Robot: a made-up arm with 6 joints.
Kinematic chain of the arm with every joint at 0, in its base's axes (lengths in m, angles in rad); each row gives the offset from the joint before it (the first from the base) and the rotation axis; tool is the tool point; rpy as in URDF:
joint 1: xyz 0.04 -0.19 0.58 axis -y
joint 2: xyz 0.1 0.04 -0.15 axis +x
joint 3: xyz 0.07 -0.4 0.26 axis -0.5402 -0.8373 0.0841
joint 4: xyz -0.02 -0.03 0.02 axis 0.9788 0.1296 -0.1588
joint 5: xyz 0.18 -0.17 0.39 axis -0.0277 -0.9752 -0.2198
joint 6: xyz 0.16 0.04 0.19 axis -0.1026 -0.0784 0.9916
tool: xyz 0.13 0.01 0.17 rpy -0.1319 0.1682 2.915
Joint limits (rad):
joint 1: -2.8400..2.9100
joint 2: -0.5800..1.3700
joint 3: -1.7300..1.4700
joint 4: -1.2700..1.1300
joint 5: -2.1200..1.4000
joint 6: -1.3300..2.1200
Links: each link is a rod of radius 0.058 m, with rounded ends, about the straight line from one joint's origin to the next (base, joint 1, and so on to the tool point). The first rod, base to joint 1, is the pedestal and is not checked.
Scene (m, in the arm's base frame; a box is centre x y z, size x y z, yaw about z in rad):
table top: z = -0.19
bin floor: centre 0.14 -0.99 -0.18 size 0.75 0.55 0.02 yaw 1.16
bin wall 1: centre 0.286 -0.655 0 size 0.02 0.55 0.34 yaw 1.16
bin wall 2: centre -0.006 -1.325 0 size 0.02 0.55 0.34 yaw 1.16
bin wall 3: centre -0.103 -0.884 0 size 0.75 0.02 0.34 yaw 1.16
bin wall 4: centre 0.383 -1.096 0 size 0.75 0.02 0.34 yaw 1.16
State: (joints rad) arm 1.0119 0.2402 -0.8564 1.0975 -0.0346 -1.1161
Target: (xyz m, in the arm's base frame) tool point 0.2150 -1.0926 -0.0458
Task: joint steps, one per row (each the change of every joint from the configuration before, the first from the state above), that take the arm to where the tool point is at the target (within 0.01 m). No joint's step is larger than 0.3 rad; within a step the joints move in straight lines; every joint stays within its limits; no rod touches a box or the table.
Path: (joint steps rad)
1: -0.1449 -0.2122 -0.1666 0.0086 -0.1188 -0.0186
2: -0.1450 -0.2122 -0.1665 0.0087 -0.1189 -0.0186
3: -0.1449 -0.2123 -0.1666 0.0086 -0.1188 -0.0186
4: -0.1088 0.2631 -0.0060 0.0033 0.2696 -0.0217
5: -0.1088 0.2630 -0.0060 0.0033 0.2695 -0.0217

